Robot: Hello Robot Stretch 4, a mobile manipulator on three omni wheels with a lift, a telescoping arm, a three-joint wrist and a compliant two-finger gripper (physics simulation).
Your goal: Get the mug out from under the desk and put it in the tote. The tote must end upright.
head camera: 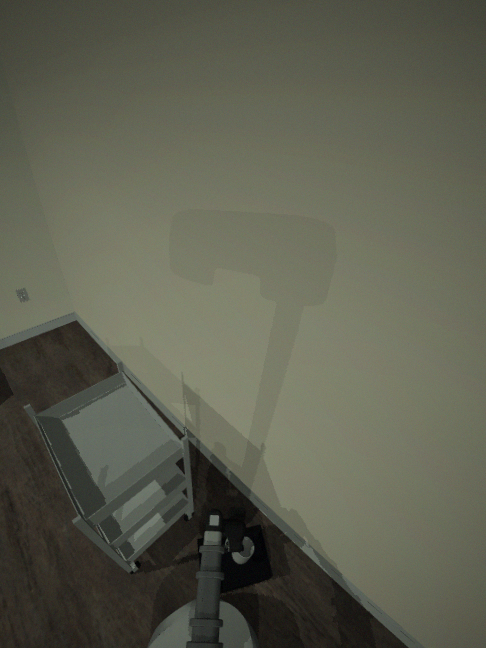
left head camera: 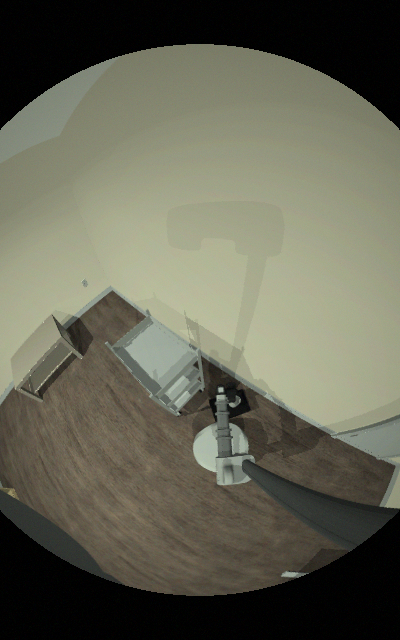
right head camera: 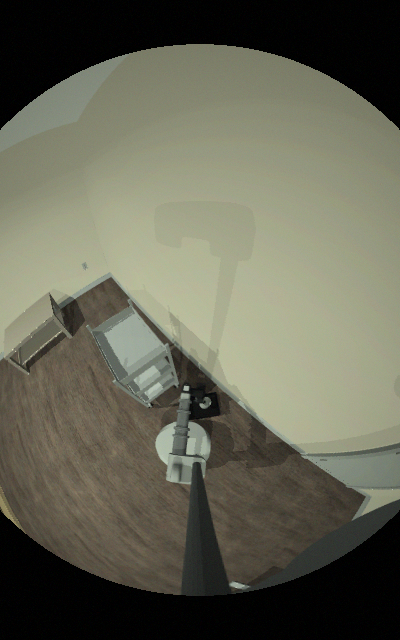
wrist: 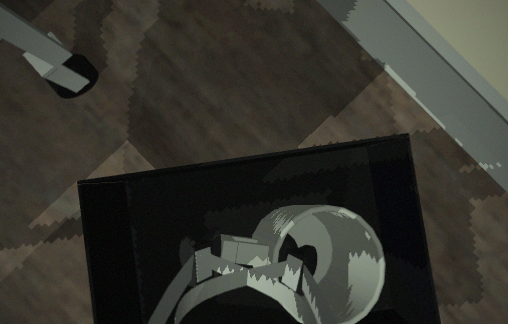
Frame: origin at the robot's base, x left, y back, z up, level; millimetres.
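Seen in the pictures: gripper, fingertip midpoint: [wrist: 250, 249].
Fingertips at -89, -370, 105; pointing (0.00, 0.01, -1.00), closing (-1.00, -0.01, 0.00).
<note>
Pixels of each thing's top centre, then the offset from my fingertips to it, as dx, dy, dz. "pt": a spot on its surface instead.
- light grey mug, surface spot: [wrist: 350, 270] pt -81, +10, -6
- black tote, middle of its top: [wrist: 259, 268] [head camera: 233, 557] [right head camera: 200, 405] [left head camera: 229, 404] -10, +23, -32
- grey cart, surface spot: [head camera: 188, 481] [left head camera: 200, 372] pt +201, -148, +330
- wall's baseboard, surface spot: [wrist: 425, 85] pt -177, -175, -95
The light grey mug [wrist: 350, 270] [head camera: 243, 552] [left head camera: 234, 401] [right head camera: 206, 402] is tipped on its side, its open mouth facing right in the wrist view. My gripper [wrist: 250, 249] is shut on the mug at its handle side. The mug and fingertips are over the black tote [wrist: 105, 240] [head camera: 256, 573] [left head camera: 243, 408] [right head camera: 212, 413]. The tote stands upright on the floor, open side up. How far the mug is above the tote's bottom is hard to tell. The near part of the tote is cut off in the wrist view.
A grey cart [head camera: 188, 481] [left head camera: 202, 370] [right head camera: 172, 365] stands left of the tote, and one of its casters [wrist: 75, 77] shows. The wall's baseboard [head camera: 277, 526] [wrist: 425, 85] runs close on the right. A tan desk-like piece [left head camera: 35, 345] [right head camera: 30, 322] stands far left.
</note>
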